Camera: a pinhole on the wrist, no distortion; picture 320 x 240 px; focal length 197.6 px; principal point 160.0 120.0 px. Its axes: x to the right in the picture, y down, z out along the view. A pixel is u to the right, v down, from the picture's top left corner.
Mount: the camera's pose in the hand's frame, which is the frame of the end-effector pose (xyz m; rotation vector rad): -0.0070 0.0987 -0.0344 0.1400 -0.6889 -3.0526
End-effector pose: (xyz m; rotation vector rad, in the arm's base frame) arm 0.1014 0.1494 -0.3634 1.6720 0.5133 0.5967
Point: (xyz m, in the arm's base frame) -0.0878 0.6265 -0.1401
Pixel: behind the camera
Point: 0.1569 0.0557 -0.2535
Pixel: 138.4 167.6
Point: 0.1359 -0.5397 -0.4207
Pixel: 288.5 223.2
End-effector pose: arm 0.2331 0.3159 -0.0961 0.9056 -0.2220 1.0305
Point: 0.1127 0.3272 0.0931
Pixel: 67.1 58.6
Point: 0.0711 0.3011 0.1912
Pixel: 85.1 47.7
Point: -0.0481 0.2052 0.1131
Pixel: 215.6 29.6
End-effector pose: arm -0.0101 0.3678 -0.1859 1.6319 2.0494 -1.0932
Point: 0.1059 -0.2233 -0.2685
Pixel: 303.7 208.5
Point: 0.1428 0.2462 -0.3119
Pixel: 186.6 120.2
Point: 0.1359 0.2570 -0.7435
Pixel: 42.0 110.9
